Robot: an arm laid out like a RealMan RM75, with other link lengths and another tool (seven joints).
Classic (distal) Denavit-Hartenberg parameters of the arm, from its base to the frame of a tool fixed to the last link. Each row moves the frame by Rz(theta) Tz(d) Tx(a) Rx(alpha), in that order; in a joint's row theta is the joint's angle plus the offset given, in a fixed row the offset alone. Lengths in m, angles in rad.
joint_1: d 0.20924, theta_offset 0, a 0, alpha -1.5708
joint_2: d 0, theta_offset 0, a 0, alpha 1.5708
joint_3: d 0.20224, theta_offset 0, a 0, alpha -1.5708
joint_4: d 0, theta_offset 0, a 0, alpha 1.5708
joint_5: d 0.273, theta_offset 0, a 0, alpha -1.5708
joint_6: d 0, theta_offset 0, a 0, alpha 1.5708
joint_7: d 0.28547, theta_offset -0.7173, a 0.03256, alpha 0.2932
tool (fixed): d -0.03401, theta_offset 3.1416, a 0, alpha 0
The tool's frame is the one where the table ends.
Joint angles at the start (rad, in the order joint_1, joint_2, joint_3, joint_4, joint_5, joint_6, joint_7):
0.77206, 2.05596, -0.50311, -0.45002, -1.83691, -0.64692, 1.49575
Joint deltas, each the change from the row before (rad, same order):
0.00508, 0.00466, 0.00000, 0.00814, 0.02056, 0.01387, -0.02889
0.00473, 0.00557, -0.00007, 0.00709, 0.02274, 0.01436, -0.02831
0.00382, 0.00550, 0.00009, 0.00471, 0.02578, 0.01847, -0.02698
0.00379, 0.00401, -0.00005, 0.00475, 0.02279, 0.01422, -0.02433
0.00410, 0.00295, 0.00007, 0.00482, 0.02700, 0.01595, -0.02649
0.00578, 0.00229, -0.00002, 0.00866, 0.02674, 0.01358, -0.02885
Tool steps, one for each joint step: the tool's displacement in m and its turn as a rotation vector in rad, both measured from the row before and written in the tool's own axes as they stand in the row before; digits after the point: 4 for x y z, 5 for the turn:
0.0008, -0.0021, 0.0017, -0.00784, 0.00271, -0.00667
0.0009, -0.0021, 0.0016, -0.00895, 0.00197, -0.00424
0.0002, -0.0002, 0.0017, -0.01472, -0.00155, -0.00201
0.0005, -0.0003, 0.0015, -0.01140, -0.00028, -0.00223
0.0005, 0.0010, 0.0018, -0.01475, -0.00106, -0.00152
0.0009, -0.0008, 0.0016, -0.01010, 0.00030, -0.00266

